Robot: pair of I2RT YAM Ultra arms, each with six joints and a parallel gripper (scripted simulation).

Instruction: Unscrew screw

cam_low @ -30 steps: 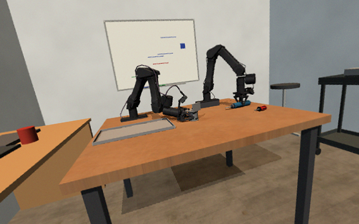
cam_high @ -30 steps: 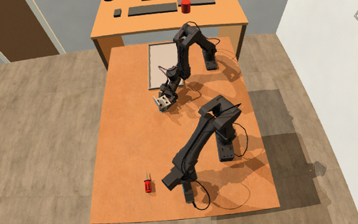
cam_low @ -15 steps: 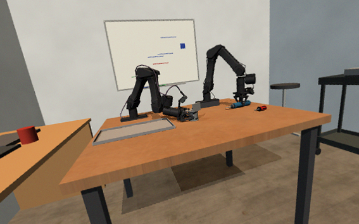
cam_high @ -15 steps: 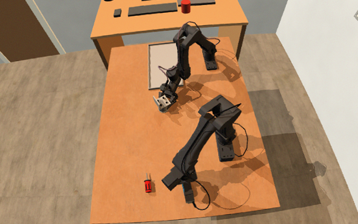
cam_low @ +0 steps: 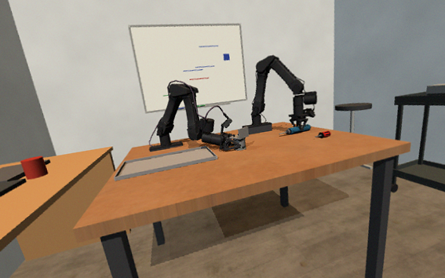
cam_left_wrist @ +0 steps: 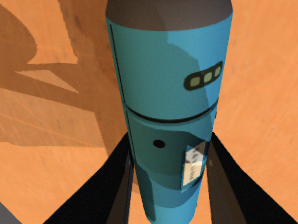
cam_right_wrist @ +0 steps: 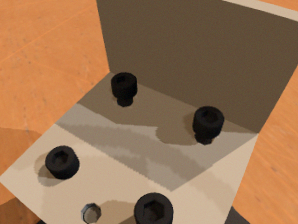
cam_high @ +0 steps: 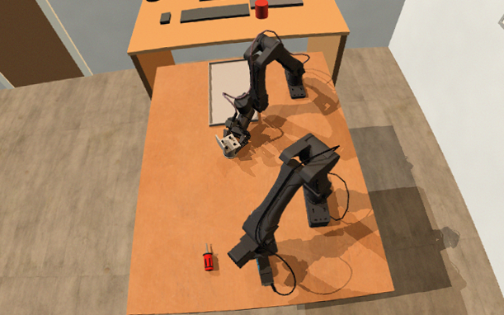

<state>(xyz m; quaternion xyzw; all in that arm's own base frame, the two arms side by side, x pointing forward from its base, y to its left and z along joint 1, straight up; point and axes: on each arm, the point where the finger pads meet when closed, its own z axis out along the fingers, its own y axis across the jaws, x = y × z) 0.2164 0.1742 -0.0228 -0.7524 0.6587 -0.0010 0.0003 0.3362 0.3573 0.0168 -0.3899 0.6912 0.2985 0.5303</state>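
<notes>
My right gripper is now 5 cm below the l-shaped bracket. The rest, counted from my right hand: small red screwdriver: 43 cm to the left, 8 cm ahead, 1 cm below; then grey bit: 29 cm to the left, 8 cm behind; then grey tray: 36 cm to the right, 2 cm below.
</notes>
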